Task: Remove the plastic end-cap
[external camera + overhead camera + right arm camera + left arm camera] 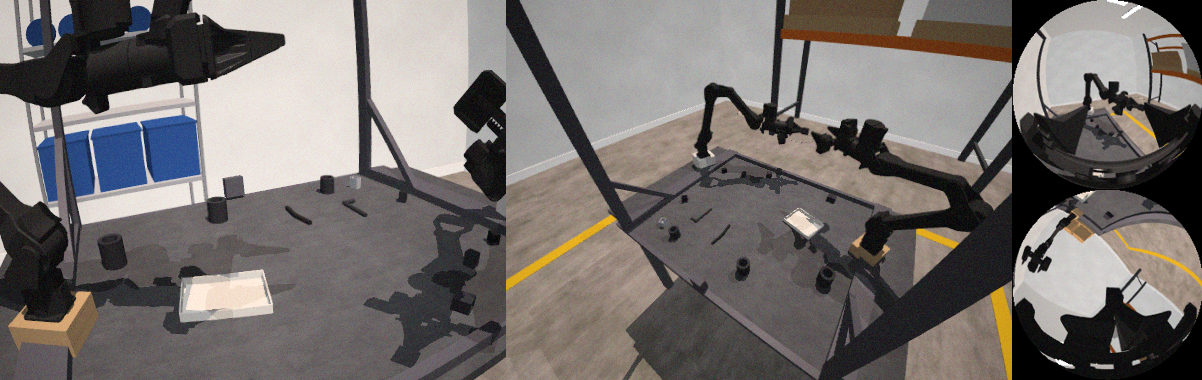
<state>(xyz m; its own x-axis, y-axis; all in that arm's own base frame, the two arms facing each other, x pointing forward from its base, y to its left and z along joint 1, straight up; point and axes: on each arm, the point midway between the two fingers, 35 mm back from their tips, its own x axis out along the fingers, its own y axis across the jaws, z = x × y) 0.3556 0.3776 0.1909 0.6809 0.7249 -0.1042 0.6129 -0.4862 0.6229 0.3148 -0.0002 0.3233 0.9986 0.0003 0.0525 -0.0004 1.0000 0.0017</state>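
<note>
Now: the plastic end-cap 210 mm ahead of my right hand, 190 mm to the left of it and 110 mm below it. Also, from my right hand: white metal parts tray 370 mm below, 110 mm behind, 30 mm to the right.
Now: the plastic end-cap 2 cm ahead of my left hand and 3 cm to the right of it. Also, from my left hand: white metal parts tray (30 cm behind, 25 cm to the right, 26 cm below).
</note>
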